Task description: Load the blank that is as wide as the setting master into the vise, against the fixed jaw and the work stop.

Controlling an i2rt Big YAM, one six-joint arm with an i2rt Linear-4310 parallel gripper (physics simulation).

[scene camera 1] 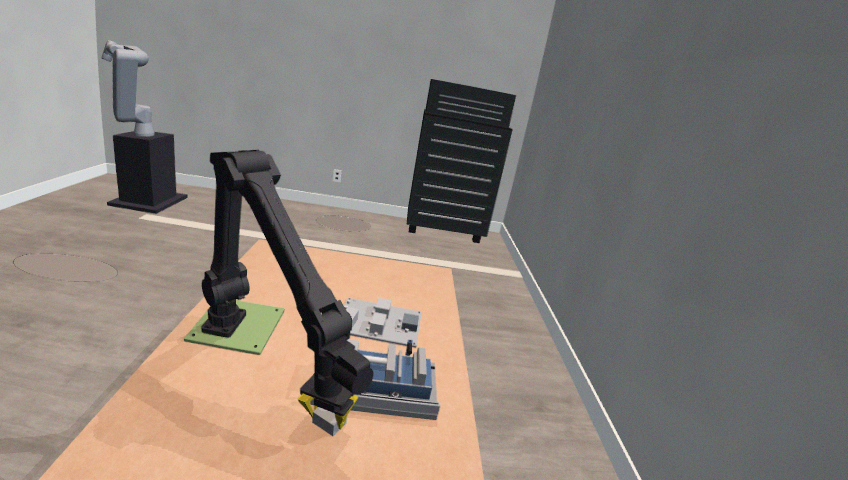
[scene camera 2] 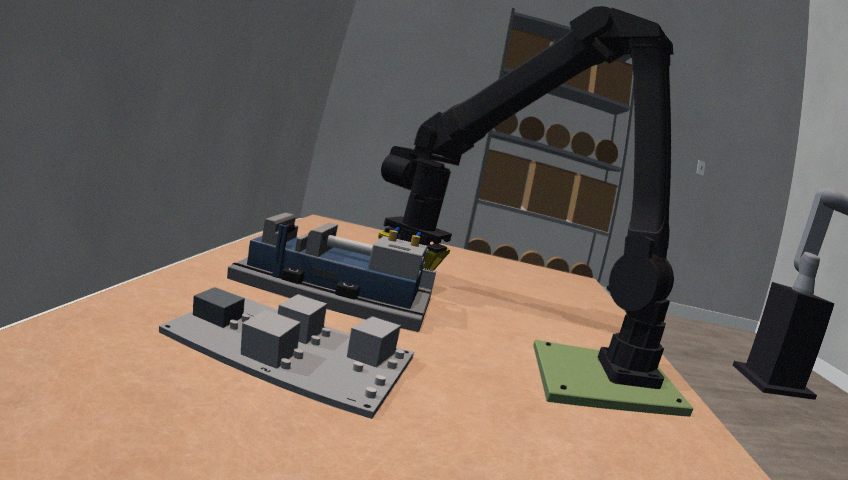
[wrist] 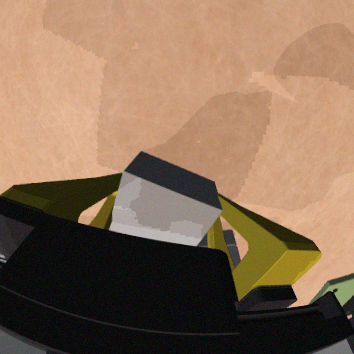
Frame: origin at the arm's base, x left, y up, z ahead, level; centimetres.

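Where they show: gripper, between the fingertips: (scene camera 1: 327,422) (wrist: 167,189); arm's base, origin of its link: (scene camera 1: 224,322) (scene camera 2: 628,372).
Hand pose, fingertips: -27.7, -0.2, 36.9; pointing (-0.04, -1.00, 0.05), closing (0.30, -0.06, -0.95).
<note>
Each offset is from my fingertips to the top centre of the thing, as dx, dy, dz. "spot": to the spot under its first point.
My gripper (scene camera 1: 326,420) (wrist: 167,189) points down with its yellow fingers against both sides of a grey block @(+0.7, +2.7, +0.2) (scene camera 1: 325,421) (wrist: 162,212), low at the table beside the vise; the block is hidden in scene camera 2. The blue vise @(+14.9, +8.9, +9.3) (scene camera 1: 410,386) (scene camera 2: 339,276) has a grey fixed jaw (scene camera 1: 420,365) (scene camera 2: 278,228) at its far end and a movable jaw (scene camera 1: 391,364) (scene camera 2: 321,240), with a gap between. A dark upright post @(spot: +20.1, +8.6, +16.0) (scene camera 1: 409,347) (scene camera 2: 282,251), apparently the work stop, stands at the vise's side. I cannot tell which block is the setting master.
A grey plate @(+42.9, -0.1, +6.7) (scene camera 1: 387,336) (scene camera 2: 208,347) beside the vise bears a dark block @(+42.5, +2.3, +16.3) (scene camera 2: 218,306) and three grey blocks @(+47.3, +3.4, +7.1) (scene camera 2: 269,339) @(+38.4, +3.4, +6.5) (scene camera 2: 302,317) @(+38.9, +3.4, -2.4) (scene camera 2: 373,340) among small pegs. The arm's green base plate (scene camera 1: 261,333) (scene camera 2: 571,380) lies farther along the table.
</note>
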